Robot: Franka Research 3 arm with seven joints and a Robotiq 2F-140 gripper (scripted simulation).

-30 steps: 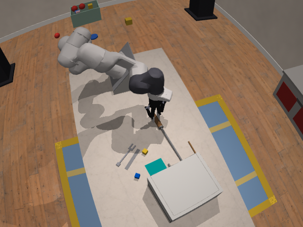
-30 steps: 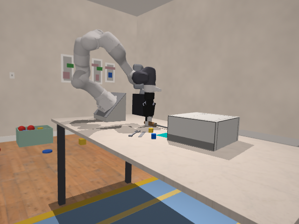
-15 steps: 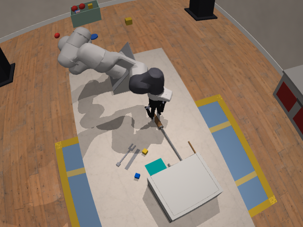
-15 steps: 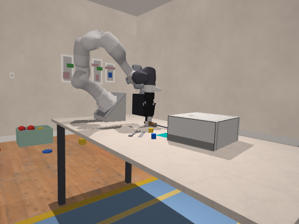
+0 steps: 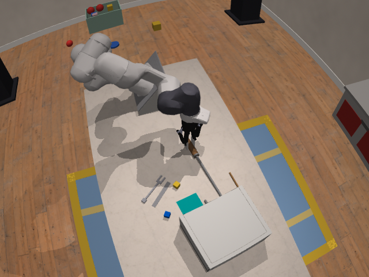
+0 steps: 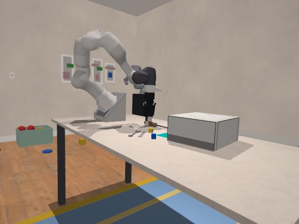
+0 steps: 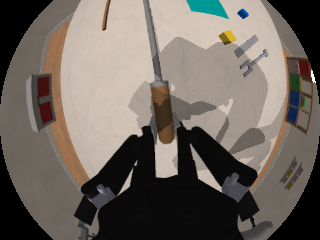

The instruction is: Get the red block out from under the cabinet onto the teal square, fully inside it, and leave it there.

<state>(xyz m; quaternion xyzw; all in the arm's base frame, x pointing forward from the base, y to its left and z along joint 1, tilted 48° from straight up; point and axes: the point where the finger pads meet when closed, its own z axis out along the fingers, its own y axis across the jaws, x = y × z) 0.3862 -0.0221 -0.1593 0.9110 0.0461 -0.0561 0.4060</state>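
Right now my hand is 310 mm short of the teal square, 110 mm to the left of it and 40 mm above it. The rest, counted from my hand: long hooked tool: 160 mm ahead, 20 mm to the right, 20 mm below; yellow cube: 190 mm ahead, 140 mm to the right, 20 mm below; flat grey bar: 200 mm ahead, 220 mm to the right, 40 mm below.
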